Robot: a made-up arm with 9 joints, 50 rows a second.
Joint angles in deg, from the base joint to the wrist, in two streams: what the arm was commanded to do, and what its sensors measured. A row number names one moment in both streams.
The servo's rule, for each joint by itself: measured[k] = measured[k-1] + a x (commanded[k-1-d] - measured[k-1]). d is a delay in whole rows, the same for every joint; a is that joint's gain. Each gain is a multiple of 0.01, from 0.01 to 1. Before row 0 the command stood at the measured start. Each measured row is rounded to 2 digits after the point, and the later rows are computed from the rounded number. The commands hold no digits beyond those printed.
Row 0, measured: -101.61, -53.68, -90.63, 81.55, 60.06, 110.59, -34.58, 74.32, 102.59
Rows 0 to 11, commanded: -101.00, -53.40, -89.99, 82.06, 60.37, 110.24, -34.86, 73.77, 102.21; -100.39, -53.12, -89.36, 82.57, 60.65, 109.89, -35.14, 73.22, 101.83; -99.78, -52.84, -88.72, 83.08, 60.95, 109.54, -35.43, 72.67, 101.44; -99.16, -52.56, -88.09, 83.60, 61.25, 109.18, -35.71, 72.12, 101.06; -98.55, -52.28, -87.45, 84.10, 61.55, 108.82, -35.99, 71.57, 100.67; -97.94, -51.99, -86.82, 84.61, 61.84, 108.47, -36.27, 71.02, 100.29; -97.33, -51.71, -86.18, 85.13, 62.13, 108.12, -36.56, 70.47, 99.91; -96.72, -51.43, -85.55, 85.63, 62.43, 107.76, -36.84, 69.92, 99.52; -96.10, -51.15, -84.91, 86.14, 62.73, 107.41, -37.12, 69.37, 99.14; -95.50, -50.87, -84.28, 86.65, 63.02, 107.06, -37.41, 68.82, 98.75; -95.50, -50.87, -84.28, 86.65, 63.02, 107.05, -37.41, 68.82, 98.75; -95.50, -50.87, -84.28, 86.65, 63.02, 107.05, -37.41, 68.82, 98.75
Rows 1 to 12, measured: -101.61, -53.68, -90.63, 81.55, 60.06, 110.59, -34.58, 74.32, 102.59; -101.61, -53.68, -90.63, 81.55, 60.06, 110.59, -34.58, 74.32, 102.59; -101.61, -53.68, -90.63, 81.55, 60.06, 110.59, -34.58, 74.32, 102.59; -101.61, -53.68, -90.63, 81.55, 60.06, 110.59, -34.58, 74.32, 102.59; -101.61, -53.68, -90.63, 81.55, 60.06, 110.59, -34.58, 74.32, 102.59; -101.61, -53.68, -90.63, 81.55, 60.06, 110.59, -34.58, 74.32, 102.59; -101.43, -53.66, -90.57, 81.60, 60.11, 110.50, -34.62, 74.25, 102.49; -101.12, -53.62, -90.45, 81.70, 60.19, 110.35, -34.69, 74.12, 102.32; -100.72, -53.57, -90.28, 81.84, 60.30, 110.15, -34.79, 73.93, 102.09; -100.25, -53.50, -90.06, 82.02, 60.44, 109.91, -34.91, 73.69, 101.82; -99.74, -53.41, -89.80, 82.23, 60.61, 109.64, -35.05, 73.41, 101.52; -99.20, -53.31, -89.50, 82.47, 60.79, 109.35, -35.21, 73.10, 101.20
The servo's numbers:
d 6
a 0.30 0.07 0.10 0.10 0.15 0.25 0.13 0.13 0.26

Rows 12 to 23, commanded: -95.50, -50.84, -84.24, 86.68, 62.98, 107.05, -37.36, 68.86, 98.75; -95.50, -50.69, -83.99, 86.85, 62.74, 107.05, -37.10, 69.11, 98.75; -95.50, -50.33, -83.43, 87.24, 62.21, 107.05, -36.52, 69.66, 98.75; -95.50, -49.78, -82.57, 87.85, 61.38, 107.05, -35.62, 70.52, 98.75; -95.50, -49.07, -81.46, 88.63, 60.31, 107.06, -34.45, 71.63, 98.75; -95.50, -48.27, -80.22, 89.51, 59.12, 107.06, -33.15, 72.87, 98.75; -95.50, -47.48, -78.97, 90.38, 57.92, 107.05, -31.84, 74.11, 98.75; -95.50, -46.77, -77.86, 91.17, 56.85, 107.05, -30.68, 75.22, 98.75; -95.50, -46.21, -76.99, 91.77, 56.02, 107.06, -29.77, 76.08, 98.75; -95.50, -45.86, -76.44, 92.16, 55.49, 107.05, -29.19, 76.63, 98.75; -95.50, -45.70, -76.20, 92.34, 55.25, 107.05, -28.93, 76.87, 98.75; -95.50, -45.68, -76.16, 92.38, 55.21, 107.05, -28.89, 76.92, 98.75
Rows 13 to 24, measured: -98.64, -53.20, -89.17, 82.74, 60.99, 109.04, -35.39, 72.76, 100.86; -98.06, -53.08, -88.81, 83.03, 61.21, 108.72, -35.58, 72.39, 100.51; -97.47, -52.94, -88.42, 83.34, 61.44, 108.39, -35.78, 72.00, 100.15; -96.88, -52.80, -88.01, 83.67, 61.68, 108.06, -35.99, 71.59, 99.79; -96.47, -52.66, -87.64, 83.97, 61.88, 107.81, -36.17, 71.23, 99.52; -96.18, -52.53, -87.30, 84.24, 62.05, 107.62, -36.33, 70.92, 99.32; -95.98, -52.41, -86.99, 84.48, 62.19, 107.48, -36.46, 70.65, 99.17; -95.84, -52.29, -86.69, 84.72, 62.27, 107.37, -36.54, 70.45, 99.06; -95.74, -52.15, -86.36, 84.97, 62.26, 107.29, -36.54, 70.35, 98.98; -95.67, -51.98, -85.98, 85.26, 62.13, 107.23, -36.42, 70.37, 98.92; -95.62, -51.78, -85.53, 85.60, 61.86, 107.19, -36.16, 70.53, 98.88; -95.58, -51.53, -85.00, 85.99, 61.45, 107.16, -35.77, 70.83, 98.85
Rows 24 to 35, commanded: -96.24, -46.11, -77.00, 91.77, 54.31, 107.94, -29.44, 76.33, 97.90; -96.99, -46.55, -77.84, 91.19, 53.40, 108.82, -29.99, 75.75, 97.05; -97.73, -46.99, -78.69, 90.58, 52.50, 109.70, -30.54, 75.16, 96.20; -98.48, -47.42, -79.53, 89.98, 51.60, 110.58, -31.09, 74.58, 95.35; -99.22, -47.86, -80.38, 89.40, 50.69, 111.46, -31.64, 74.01, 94.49; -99.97, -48.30, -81.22, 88.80, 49.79, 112.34, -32.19, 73.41, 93.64; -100.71, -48.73, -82.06, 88.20, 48.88, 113.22, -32.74, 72.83, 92.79; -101.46, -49.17, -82.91, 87.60, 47.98, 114.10, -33.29, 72.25, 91.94; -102.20, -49.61, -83.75, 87.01, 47.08, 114.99, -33.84, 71.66, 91.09; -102.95, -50.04, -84.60, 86.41, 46.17, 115.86, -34.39, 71.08, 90.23; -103.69, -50.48, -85.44, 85.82, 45.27, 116.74, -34.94, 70.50, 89.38; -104.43, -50.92, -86.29, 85.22, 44.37, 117.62, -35.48, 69.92, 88.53
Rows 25 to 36, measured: -95.56, -51.25, -84.40, 86.43, 60.92, 107.13, -35.26, 71.26, 98.82; -95.54, -50.94, -83.75, 86.90, 60.31, 107.11, -34.66, 71.77, 98.80; -95.53, -50.61, -83.07, 87.39, 59.67, 107.10, -34.02, 72.33, 98.79; -95.52, -50.28, -82.41, 87.87, 59.04, 107.09, -33.39, 72.89, 98.78; -95.51, -49.96, -81.79, 88.32, 58.47, 107.08, -32.81, 73.41, 98.77; -95.51, -49.66, -81.23, 88.73, 57.98, 107.07, -32.30, 73.87, 98.76; -95.73, -49.41, -80.81, 89.03, 57.43, 107.29, -31.93, 74.19, 98.54; -96.11, -49.21, -80.51, 89.25, 56.83, 107.67, -31.68, 74.39, 98.15; -96.60, -49.05, -80.33, 89.38, 56.18, 108.18, -31.53, 74.49, 97.64; -97.16, -48.94, -80.25, 89.44, 55.49, 108.78, -31.47, 74.50, 97.04; -97.78, -48.86, -80.26, 89.44, 54.77, 109.45, -31.49, 74.44, 96.38; -98.44, -48.82, -80.36, 89.38, 54.02, 110.17, -31.58, 74.31, 95.67
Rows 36 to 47, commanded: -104.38, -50.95, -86.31, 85.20, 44.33, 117.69, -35.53, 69.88, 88.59; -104.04, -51.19, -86.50, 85.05, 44.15, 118.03, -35.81, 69.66, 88.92; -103.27, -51.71, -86.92, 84.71, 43.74, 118.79, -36.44, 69.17, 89.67; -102.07, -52.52, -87.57, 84.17, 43.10, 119.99, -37.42, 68.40, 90.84; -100.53, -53.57, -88.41, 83.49, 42.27, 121.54, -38.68, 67.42, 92.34; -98.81, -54.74, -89.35, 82.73, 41.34, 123.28, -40.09, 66.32, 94.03; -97.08, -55.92, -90.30, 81.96, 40.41, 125.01, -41.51, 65.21, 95.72; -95.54, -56.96, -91.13, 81.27, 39.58, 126.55, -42.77, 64.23, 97.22; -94.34, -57.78, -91.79, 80.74, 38.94, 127.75, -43.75, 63.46, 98.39; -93.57, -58.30, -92.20, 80.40, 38.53, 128.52, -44.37, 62.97, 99.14; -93.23, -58.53, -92.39, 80.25, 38.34, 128.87, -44.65, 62.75, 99.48; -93.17, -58.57, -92.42, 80.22, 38.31, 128.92, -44.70, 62.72, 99.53
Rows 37 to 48, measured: -99.12, -48.81, -80.53, 89.26, 53.25, 110.93, -31.73, 74.12, 94.92; -99.82, -48.84, -80.77, 89.09, 52.46, 111.72, -31.93, 73.88, 94.15; -100.53, -48.89, -81.07, 88.88, 51.65, 112.54, -32.18, 73.59, 93.35; -101.26, -48.97, -81.42, 88.63, 50.83, 113.37, -32.47, 73.26, 92.54; -101.99, -49.08, -81.82, 88.35, 50.00, 114.21, -32.79, 72.90, 91.72; -102.72, -49.21, -82.27, 88.04, 49.16, 115.06, -33.14, 72.51, 90.89; -103.22, -49.33, -82.67, 87.76, 48.44, 115.72, -33.45, 72.17, 90.29; -103.47, -49.46, -83.05, 87.49, 47.80, 116.30, -33.76, 71.84, 89.93; -103.41, -49.62, -83.44, 87.21, 47.19, 116.92, -34.11, 71.49, 89.86; -103.01, -49.82, -83.85, 86.91, 46.58, 117.69, -34.54, 71.09, 90.11; -102.27, -50.08, -84.31, 86.57, 45.93, 118.65, -35.08, 70.61, 90.69; -101.23, -50.41, -84.81, 86.19, 45.24, 119.81, -35.73, 70.05, 91.56
